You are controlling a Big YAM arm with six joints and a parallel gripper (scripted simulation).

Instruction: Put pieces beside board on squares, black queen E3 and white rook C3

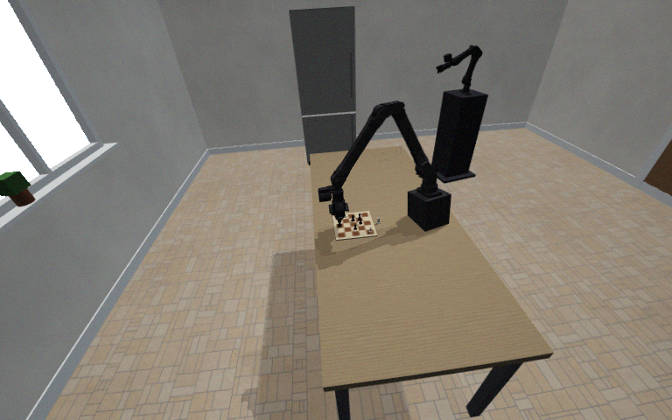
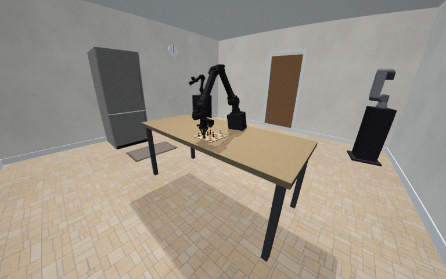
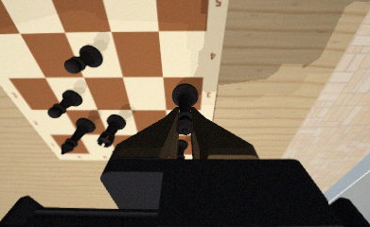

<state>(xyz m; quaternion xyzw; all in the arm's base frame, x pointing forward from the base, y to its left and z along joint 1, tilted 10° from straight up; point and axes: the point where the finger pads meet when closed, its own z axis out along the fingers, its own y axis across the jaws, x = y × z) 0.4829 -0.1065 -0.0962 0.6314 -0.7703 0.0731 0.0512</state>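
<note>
Right now the black queen is 1 cm to the left of my hand. The rest, counted from my hand: chessboard 8 cm behind, 2 cm to the left, 4 cm below.
</note>
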